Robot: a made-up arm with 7 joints.
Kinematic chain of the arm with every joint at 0, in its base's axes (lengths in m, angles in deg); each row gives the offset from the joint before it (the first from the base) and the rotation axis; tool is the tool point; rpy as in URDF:
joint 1: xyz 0 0 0.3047 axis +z
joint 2: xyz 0 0 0 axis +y
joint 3: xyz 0 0 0.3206 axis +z
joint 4: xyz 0.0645 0 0 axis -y
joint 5: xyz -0.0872 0 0.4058 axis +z
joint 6: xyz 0 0 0 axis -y
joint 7: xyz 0.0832 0 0 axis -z
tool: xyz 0 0 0 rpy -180 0 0
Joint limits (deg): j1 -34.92..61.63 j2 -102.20..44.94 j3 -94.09..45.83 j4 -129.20..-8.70 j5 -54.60..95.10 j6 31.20..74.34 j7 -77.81..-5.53
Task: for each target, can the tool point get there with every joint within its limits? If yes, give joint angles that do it. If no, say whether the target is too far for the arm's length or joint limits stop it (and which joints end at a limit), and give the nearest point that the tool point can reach.
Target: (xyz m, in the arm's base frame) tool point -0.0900 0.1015 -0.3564
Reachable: no: joint limits stop it (at a limit: joint 1, joint 2, joint 4) | nearest point 0.0650 0.3522 0.0344 | short by 0.489 m
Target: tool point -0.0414 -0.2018 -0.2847
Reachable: no: joint limits stop it (at a limit: joint 1, joint 2, joint 4) | nearest point 0.1747 -0.3240 0.0466 | short by 0.414 m
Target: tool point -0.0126 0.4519 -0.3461
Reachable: no: joint limits stop it (at a limit: joint 1, joint 2, joint 4, joint 6) | nearest point 0.0528 0.3960 0.0245 | short by 0.380 m
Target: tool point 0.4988 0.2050 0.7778
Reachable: yes | joints 34.58 8.81 -11.31 -63.52 -21.72 38.26 -34.50
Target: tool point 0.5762 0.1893 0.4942
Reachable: yes | joints -3.19 13.85 20.75 -97.64 49.68 63.25 -22.44
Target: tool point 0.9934 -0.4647 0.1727
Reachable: no: too far | nearest point 0.6652 -0.3112 0.3104 | short by 0.388 m
